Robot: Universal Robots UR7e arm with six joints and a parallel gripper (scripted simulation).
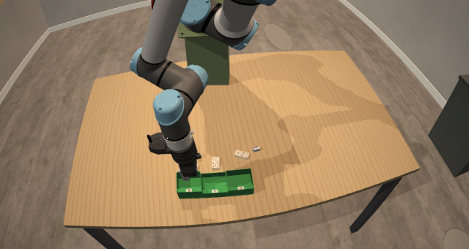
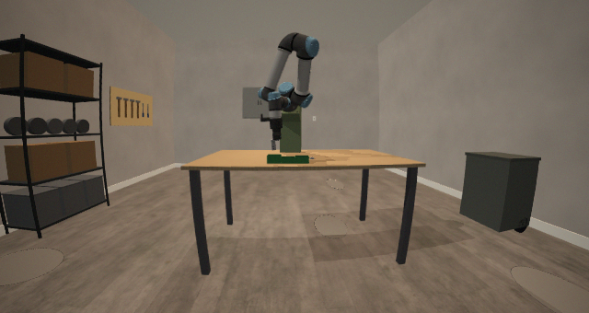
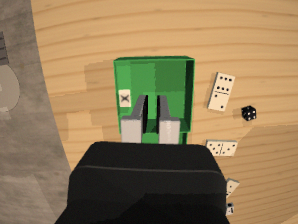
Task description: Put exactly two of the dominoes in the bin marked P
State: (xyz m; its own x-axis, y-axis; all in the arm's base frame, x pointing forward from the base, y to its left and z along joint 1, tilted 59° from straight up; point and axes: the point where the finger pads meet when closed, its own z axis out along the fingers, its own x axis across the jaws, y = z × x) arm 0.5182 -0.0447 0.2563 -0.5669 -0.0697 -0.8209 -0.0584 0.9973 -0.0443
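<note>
My hand is 10 mm past the bin marked P, 90 mm to the right of it and 70 mm above it. Round my hand: domino: 140 mm behind, 190 mm to the left, 90 mm below; grey piece: 160 mm behind, 240 mm to the left, 90 mm below.
</note>
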